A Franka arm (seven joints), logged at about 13 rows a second.
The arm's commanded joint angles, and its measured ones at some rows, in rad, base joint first. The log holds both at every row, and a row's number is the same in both.
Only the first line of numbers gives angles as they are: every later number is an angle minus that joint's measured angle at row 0.
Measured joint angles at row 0: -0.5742, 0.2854, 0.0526, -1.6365, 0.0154, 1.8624, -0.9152
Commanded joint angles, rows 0 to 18: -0.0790, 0.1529, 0.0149, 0.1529, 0.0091, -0.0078, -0.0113; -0.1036, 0.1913, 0.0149, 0.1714, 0.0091, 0.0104, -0.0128; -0.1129, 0.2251, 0.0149, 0.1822, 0.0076, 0.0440, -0.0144; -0.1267, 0.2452, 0.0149, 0.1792, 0.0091, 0.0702, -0.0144; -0.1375, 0.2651, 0.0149, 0.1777, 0.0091, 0.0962, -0.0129; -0.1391, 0.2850, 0.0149, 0.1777, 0.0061, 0.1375, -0.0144; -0.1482, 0.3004, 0.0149, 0.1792, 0.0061, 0.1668, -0.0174; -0.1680, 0.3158, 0.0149, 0.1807, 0.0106, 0.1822, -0.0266; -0.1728, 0.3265, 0.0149, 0.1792, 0.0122, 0.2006, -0.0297; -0.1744, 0.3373, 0.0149, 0.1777, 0.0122, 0.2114, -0.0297; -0.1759, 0.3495, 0.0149, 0.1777, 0.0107, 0.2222, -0.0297; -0.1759, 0.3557, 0.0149, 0.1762, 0.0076, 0.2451, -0.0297; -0.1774, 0.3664, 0.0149, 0.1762, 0.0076, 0.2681, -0.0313; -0.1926, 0.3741, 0.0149, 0.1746, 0.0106, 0.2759, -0.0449; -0.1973, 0.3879, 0.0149, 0.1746, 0.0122, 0.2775, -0.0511; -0.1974, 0.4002, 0.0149, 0.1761, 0.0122, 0.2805, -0.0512; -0.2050, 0.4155, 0.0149, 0.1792, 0.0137, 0.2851, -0.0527; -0.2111, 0.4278, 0.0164, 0.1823, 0.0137, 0.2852, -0.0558; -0.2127, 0.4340, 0.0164, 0.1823, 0.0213, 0.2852, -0.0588
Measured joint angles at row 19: -0.1915, 0.4030, 0.0007, 0.1483, 0.0010, 0.2840, -0.0300
